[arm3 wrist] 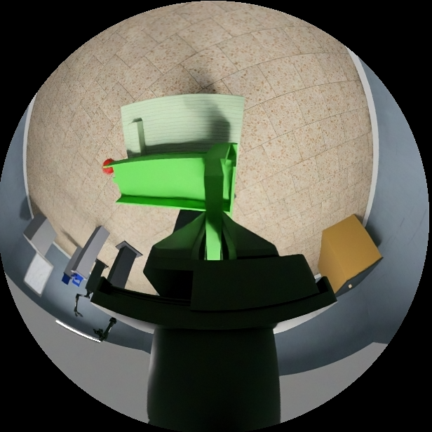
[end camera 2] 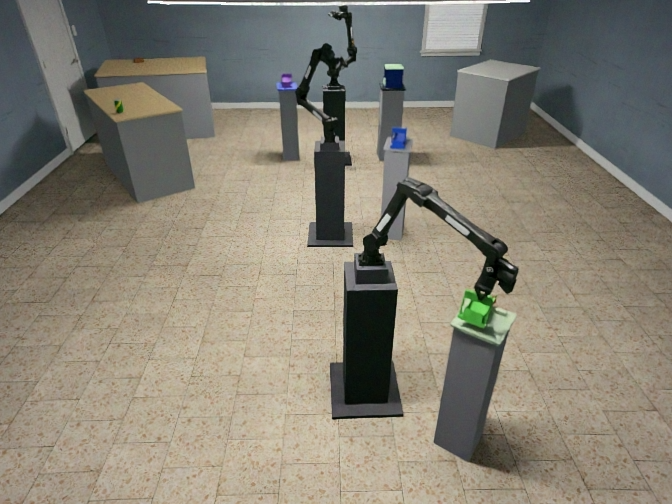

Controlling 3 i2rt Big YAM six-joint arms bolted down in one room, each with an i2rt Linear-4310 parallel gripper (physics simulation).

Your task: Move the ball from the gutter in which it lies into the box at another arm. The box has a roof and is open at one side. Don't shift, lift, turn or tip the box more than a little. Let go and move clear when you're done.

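Observation:
In the arm3 wrist view, the red ball (arm3 wrist: 108, 166) shows at the left end of the green gutter (arm3 wrist: 162, 180) (end camera 2: 477, 313), partly hidden by its side wall, outside the pale green top's outline; what supports it cannot be told. The arm3 gripper (arm3 wrist: 214, 227) is shut on the gutter's upright handle at its right end. In the end view, the front right arm's gripper (end camera 2: 483, 294) is at the green gutter, which looks tilted. A dark blue box (end camera 2: 393, 77) with a pale green roof stands at the back; its open side is unclear. The two rear arms' fingers are too small to read.
The pale green stand top (arm3 wrist: 180, 117) (end camera 2: 502, 332) carries a small raised block (arm3 wrist: 137, 134). A blue piece (end camera 2: 398, 138) and a purple piece (end camera 2: 286, 80) sit on separate pillars. A grey block (end camera 2: 491, 103) stands back right; wood-topped tables (end camera 2: 149, 100) stand left. An orange cabinet (arm3 wrist: 347, 250) shows right in the wrist view.

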